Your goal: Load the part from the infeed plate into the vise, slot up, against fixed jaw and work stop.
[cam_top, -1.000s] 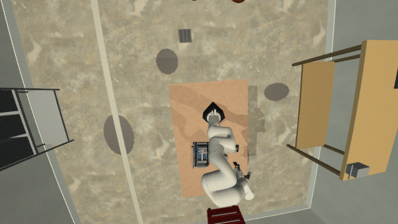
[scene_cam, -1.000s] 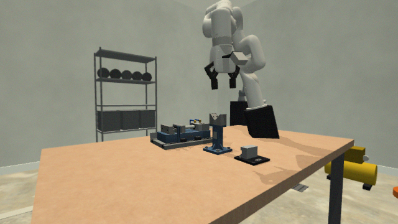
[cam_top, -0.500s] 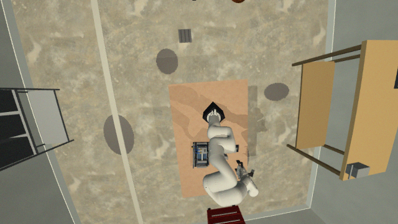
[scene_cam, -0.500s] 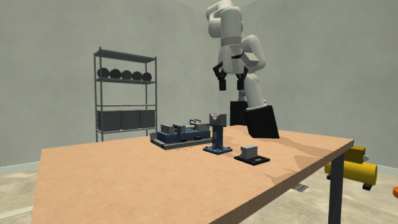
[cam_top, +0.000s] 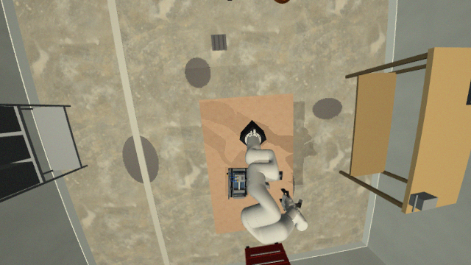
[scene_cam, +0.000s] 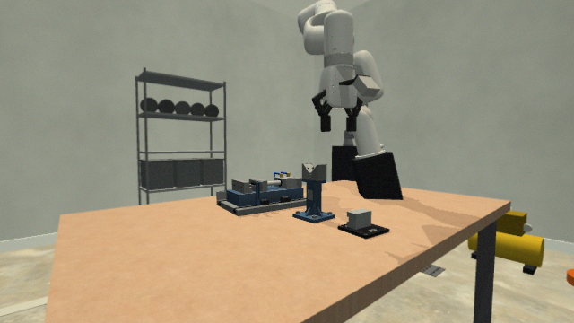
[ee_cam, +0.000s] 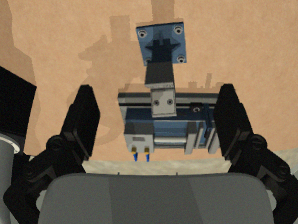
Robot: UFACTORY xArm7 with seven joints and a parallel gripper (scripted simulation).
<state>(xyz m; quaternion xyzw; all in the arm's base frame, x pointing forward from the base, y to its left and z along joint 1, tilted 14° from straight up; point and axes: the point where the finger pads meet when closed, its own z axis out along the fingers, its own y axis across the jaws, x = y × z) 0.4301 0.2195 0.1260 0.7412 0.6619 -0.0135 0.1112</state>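
Now: hand 2 cm past the grey block, 5 cm to the right of it and 23 cm above it. Also, from my hand: black infeed plate 2 cm behind, 7 cm to the left, 26 cm below; work stop 8 cm ahead, 29 cm to the right, 17 cm below; grey V-block 1 cm behind, 8 cm to the right, 13 cm below.
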